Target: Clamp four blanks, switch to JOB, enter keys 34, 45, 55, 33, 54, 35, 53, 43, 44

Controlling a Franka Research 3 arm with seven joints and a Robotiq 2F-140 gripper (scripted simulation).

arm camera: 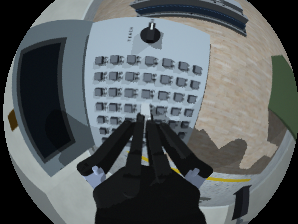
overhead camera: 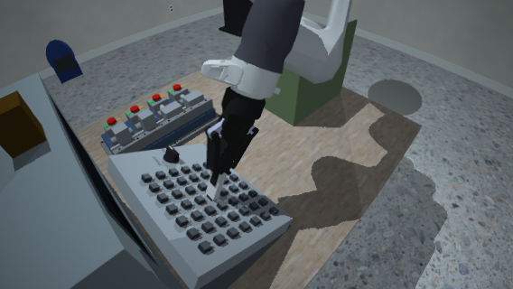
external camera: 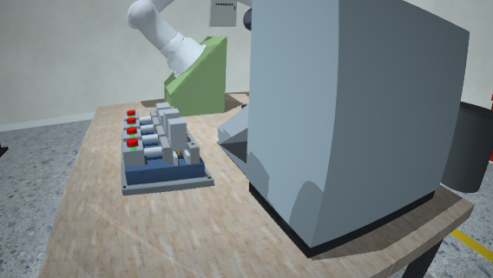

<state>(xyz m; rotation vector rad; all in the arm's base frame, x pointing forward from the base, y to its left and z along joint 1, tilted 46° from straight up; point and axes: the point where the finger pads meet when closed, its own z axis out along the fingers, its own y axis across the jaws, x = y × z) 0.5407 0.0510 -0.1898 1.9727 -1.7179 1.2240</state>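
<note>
Now: the key 20 mm ahead of my hand, 30 mm to the left of it and 30 mm below it. The rest, counted from my hand: grey keypad: 40 mm ahead, 50 mm to the right, 70 mm below; then black selector knob: 10 mm ahead, 160 mm to the right, 20 mm below.
</note>
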